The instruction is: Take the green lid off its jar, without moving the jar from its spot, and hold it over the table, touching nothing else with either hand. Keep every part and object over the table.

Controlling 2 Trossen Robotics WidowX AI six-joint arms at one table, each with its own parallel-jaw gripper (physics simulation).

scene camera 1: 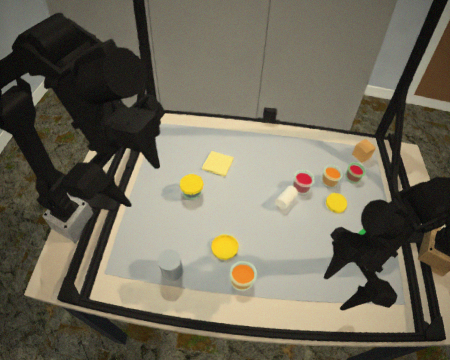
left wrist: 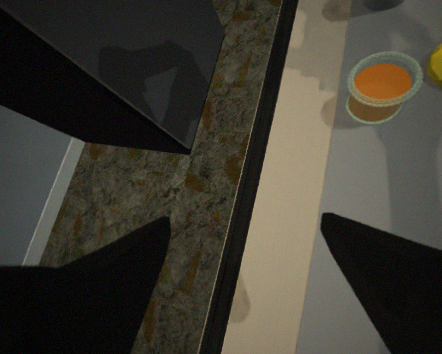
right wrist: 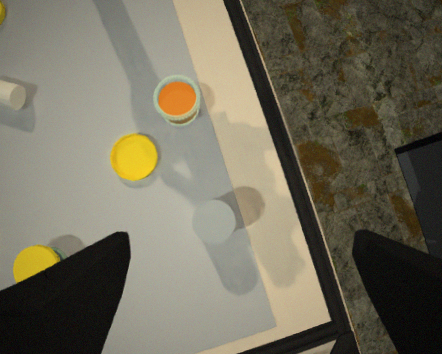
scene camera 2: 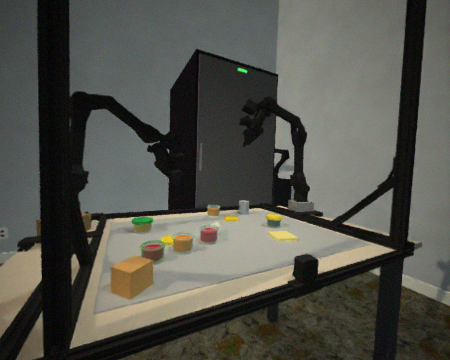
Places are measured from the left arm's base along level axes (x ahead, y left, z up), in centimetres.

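Pixels of known places: left gripper, fingertip midpoint: (scene camera 1: 333, 293) (left wrist: 245, 222) (scene camera 2: 174, 181); right gripper, fingertip midpoint: (scene camera 1: 143, 186) (right wrist: 243, 243) (scene camera 2: 245, 145); left arm's base at its link origin: (scene camera 1: 445, 244); right arm's base at its link origin: (scene camera 1: 64, 209) (scene camera 2: 300, 201).
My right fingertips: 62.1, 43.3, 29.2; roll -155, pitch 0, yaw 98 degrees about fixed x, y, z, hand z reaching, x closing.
Ahead of a thing's pixels: the offset from my right fingertips to its middle, as dx, dy, dz.
The green lid {-40.8, -34.8, -32.4} (scene camera 1: 362, 232) (scene camera 2: 142, 220) sits on its jar {-40.8, -34.8, -34.3} (scene camera 2: 142, 228), which has orange contents and stands upright near the table's left edge in scene camera 2. In scene camera 1 the left arm hides all but a sliver of the lid. My left gripper (scene camera 1: 334, 293) (left wrist: 245, 222) is open and empty, high above the table's front edge, in front of the green-lidded jar in scene camera 1. My right gripper (scene camera 1: 144, 185) (right wrist: 243, 243) is open and empty, high over the left side of the table in scene camera 1. The green lid does not show in either wrist view.
An open orange jar {-15.8, -8.5, -33.8} (scene camera 1: 243, 275) (left wrist: 383, 82) (right wrist: 177, 98), a yellow lid {-7.3, -14.0, -36.0} (scene camera 1: 225, 247) (right wrist: 134, 157) and a grey cylinder {+0.2, -1.0, -33.0} (scene camera 1: 170, 265) (right wrist: 214, 221) stand near the front. A yellow-lidded jar (scene camera 1: 191, 186), white cylinder {-14.1, -36.4, -34.6} (scene camera 1: 286, 198), several open jars and an orange block {-29.3, -69.5, -34.0} (scene camera 1: 364, 150) lie farther back.
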